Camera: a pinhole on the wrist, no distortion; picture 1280 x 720 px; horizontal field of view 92.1 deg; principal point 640.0 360.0 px. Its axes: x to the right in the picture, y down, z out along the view. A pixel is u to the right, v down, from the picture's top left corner.
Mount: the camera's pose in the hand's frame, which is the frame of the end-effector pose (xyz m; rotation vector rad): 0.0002 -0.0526 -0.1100 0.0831 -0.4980 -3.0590
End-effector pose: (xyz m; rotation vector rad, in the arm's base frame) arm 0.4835 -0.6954 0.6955 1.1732 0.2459 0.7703
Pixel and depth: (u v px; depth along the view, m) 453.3 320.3 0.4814
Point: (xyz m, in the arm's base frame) 0.7002 -0.8480 0.9768
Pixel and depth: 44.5 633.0 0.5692
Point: 1.1918 -0.7597 0.9407
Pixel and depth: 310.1 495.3 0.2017
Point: 0.6197 -0.7095 0.7326
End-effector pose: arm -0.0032 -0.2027 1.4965 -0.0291 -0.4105 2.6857
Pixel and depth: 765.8 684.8 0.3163
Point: 0.0937 -0.2032 1.7552
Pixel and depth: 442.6 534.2 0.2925
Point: -0.0776 -0.1965 1.6986
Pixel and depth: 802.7 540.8 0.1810
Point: 0.0614 -0.2055 1.5808
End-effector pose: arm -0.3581 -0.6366 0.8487 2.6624 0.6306 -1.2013
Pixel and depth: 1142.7 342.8 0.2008
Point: -0.5061 -0.7201 0.9316
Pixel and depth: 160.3 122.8 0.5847
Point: -0.2226 -0.9584 0.2679
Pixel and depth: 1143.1 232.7 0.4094
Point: -0.6695 -0.9470 0.9551
